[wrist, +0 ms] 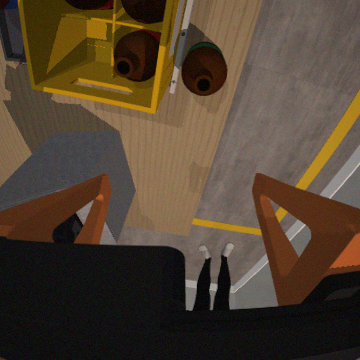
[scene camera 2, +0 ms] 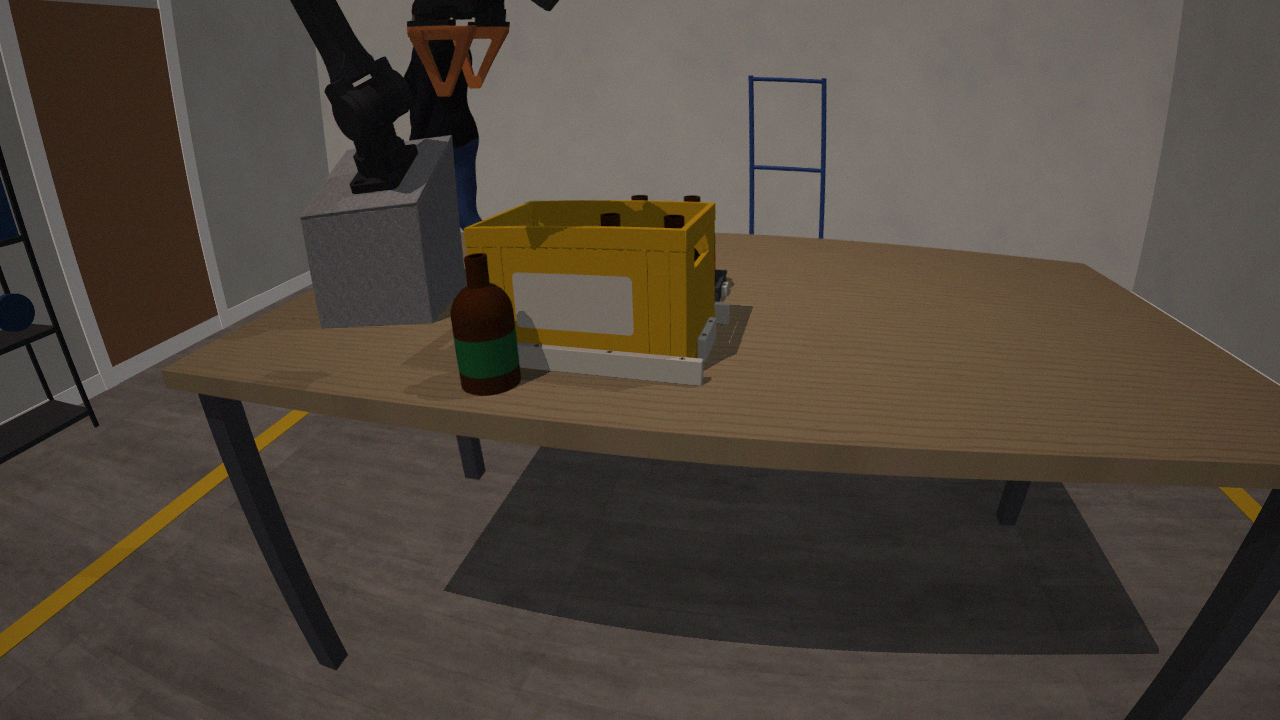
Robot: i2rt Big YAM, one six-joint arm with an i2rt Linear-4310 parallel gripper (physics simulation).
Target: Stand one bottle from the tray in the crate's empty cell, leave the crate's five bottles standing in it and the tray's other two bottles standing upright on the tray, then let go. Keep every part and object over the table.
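Frame: origin at the arm's base, x ahead, y left, z up, level; metres.
Where they show: gripper, between the fingertips: (wrist: 181, 181) (scene camera 2: 460, 92); arm's base, origin of its link: (scene camera 2: 385, 172).
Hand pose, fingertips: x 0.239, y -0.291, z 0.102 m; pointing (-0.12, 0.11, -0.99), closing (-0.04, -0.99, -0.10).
Things, the pixels of their top centre, and the offset from my fingertips. Level surfaces: height alone.
- brown bottle with a green band, centre of its top: (scene camera 2: 475, 255) (wrist: 203, 84) dx +0.005, dy -0.011, dz -0.185 m
- yellow crate, centre of its top: (scene camera 2: 594, 212) dx +0.129, dy +0.109, dz -0.165 m
- brown bottle, centre of its top: (wrist: 122, 67) dx +0.033, dy +0.091, dz -0.177 m
- table, height of its surface: dz -0.340 m
My gripper (scene camera 2: 460, 88) (wrist: 181, 181) is open and empty, high above the table's left end and left of the crate in the scene view. A brown bottle with a green band (scene camera 2: 486, 335) (wrist: 204, 69) stands upright on the table outside the crate, close to the front edge. The yellow crate (scene camera 2: 581, 239) (wrist: 95, 102) stands upright beside it. Several dark bottle necks show above its walls. In the wrist view a brown bottle (wrist: 136, 56) stands in a near corner cell; the cell beside it looks empty. The tray and its bottles are mostly hidden or cut off.
White rails (scene camera 2: 617, 362) (wrist: 183, 30) lie along the crate's base. A dark grey-blue edge, perhaps the tray's, shows at the crate's far side. The grey arm pedestal (scene camera 2: 366, 268) (wrist: 75, 155) stands left of the crate in the scene view. A person (scene camera 2: 443, 111) (wrist: 202, 285) stands beyond the table (scene camera 2: 895, 394).
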